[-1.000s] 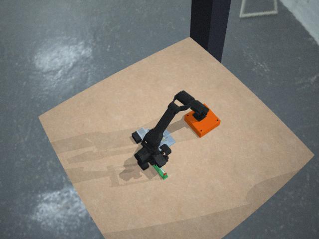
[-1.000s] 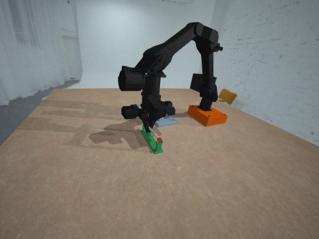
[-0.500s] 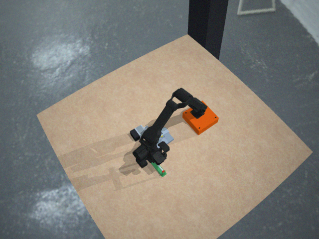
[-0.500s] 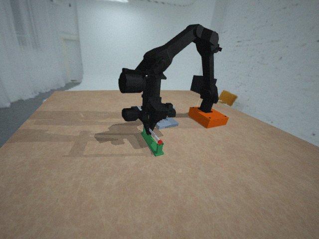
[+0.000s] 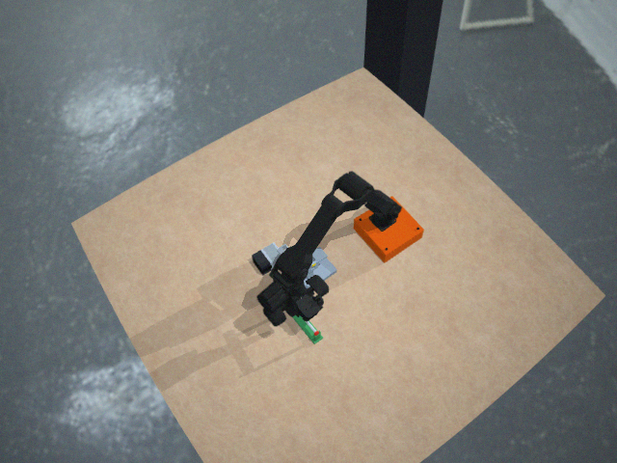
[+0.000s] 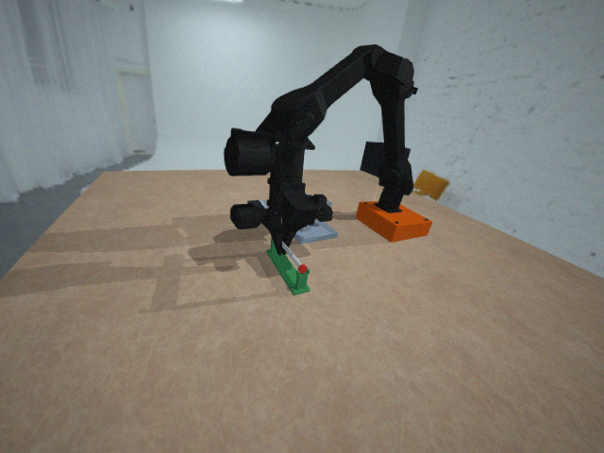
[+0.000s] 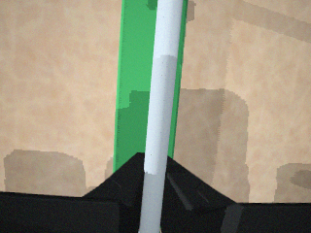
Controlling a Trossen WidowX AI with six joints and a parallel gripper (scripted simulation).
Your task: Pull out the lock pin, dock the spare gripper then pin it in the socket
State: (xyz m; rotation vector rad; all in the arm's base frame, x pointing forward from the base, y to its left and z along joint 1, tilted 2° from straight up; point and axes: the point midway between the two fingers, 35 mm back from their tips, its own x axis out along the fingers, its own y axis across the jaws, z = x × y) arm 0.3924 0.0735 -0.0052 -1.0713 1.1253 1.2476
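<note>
Right now the green cradle is 20 mm to the left of my gripper tip. Also, from my gripper tip: spare gripper 210 mm to the right, 60 mm behind; mount 120 mm behind, 90 mm to the right, 30 mm above.
</note>
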